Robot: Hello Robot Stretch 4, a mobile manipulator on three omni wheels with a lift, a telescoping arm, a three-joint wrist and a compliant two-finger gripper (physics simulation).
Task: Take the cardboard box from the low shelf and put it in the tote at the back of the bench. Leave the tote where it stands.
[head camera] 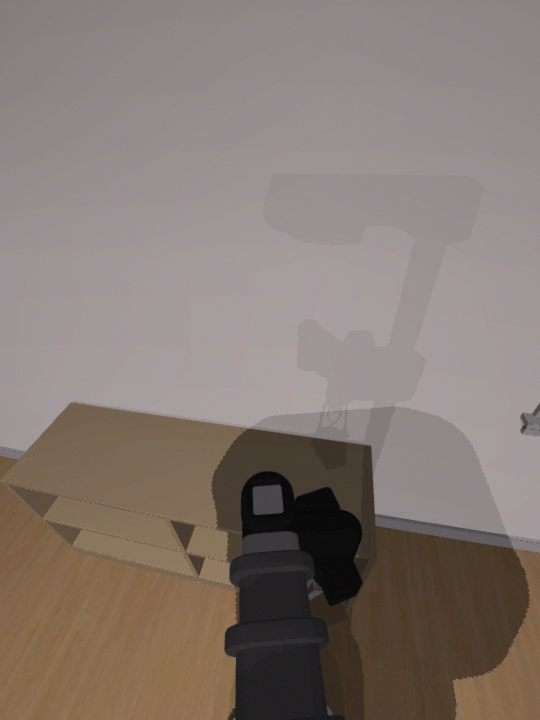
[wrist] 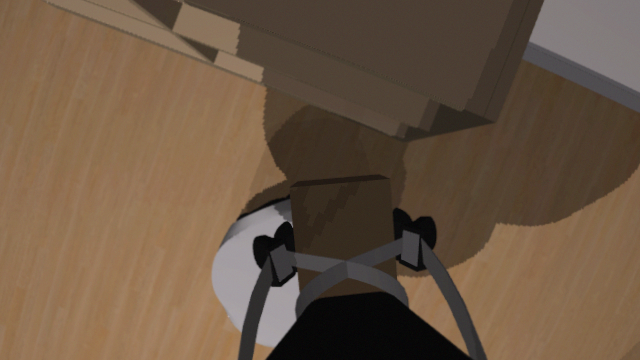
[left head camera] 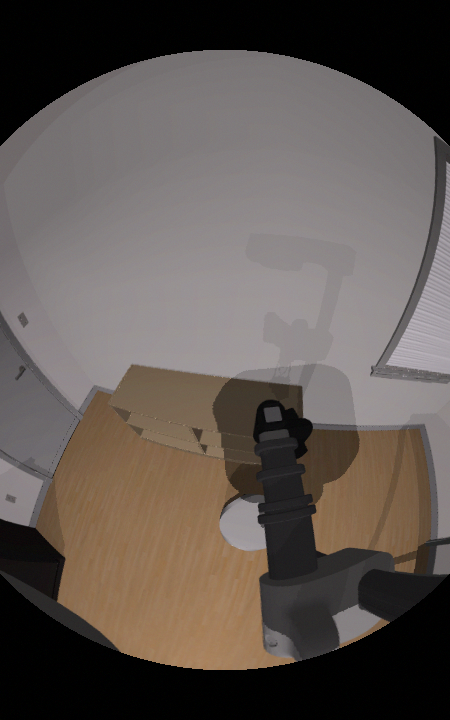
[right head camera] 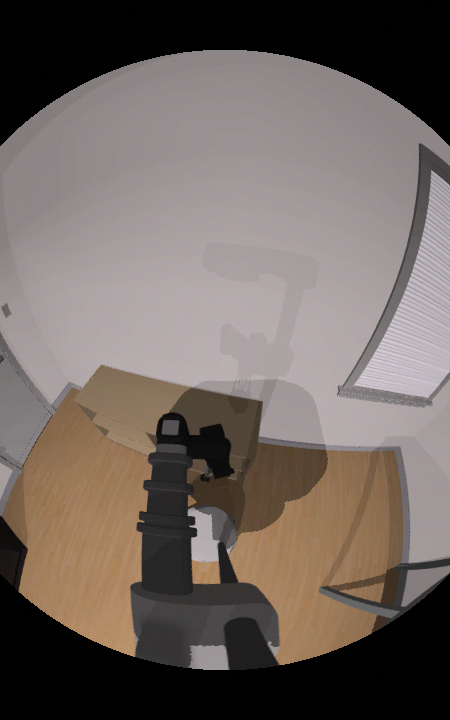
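Where they show: gripper, fingertip midpoint: point(head camera: 319, 600) point(wrist: 343, 235); robot's base at its link origin: point(left head camera: 250, 521) point(right head camera: 205, 532).
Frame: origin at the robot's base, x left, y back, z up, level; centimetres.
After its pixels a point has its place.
Note:
The brown cardboard box point(wrist: 345, 215) @(z 83.4, x -8.4, y -29.1 cm) is between the two fingertips in the wrist view, with a pad against each side. My gripper point(wrist: 343, 235) @(z 78.8, x -8.7, y -26.9 cm) point(right head camera: 217, 475) @(z 78.8, x -8.7, y -26.9 cm) is shut on it. In the head view and left head view my arm and wrist hide most of the gripper. The box hangs over the floor, just in front of the right end of the low wooden shelf unit point(head camera: 145, 459) @(z 58.3, x 41.5, y -76.0 cm) point(left head camera: 169, 392) @(z 58.3, x 44.3, y -78.2 cm) point(right head camera: 132, 395) @(z 58.2, x 43.0, y -78.7 cm) point(wrist: 375, 40) @(z 58.3, x -10.9, y -48.1 cm). Open compartments show along the unit's front. The tote and the bench do not show in these views.
The shelf unit stands against the grey wall point(head camera: 174, 232) @(z 128.5, x 19.0, y -92.3 cm). My round white base point(left head camera: 241, 523) @(z 18.7, x 6.3, y -0.2 cm) point(right head camera: 204, 536) @(z 18.7, x -0.5, y 1.8 cm) point(wrist: 250, 280) @(z 18.7, x 9.9, y 1.0 cm) is below the arm. A window with a blind point(left head camera: 432, 307) @(z 125.8, x -97.6, y -60.6 cm) point(right head camera: 419, 302) @(z 139.2, x -96.9, y -60.8 cm) is at right. A dark piece of furniture point(left head camera: 31, 562) stands at lower left.

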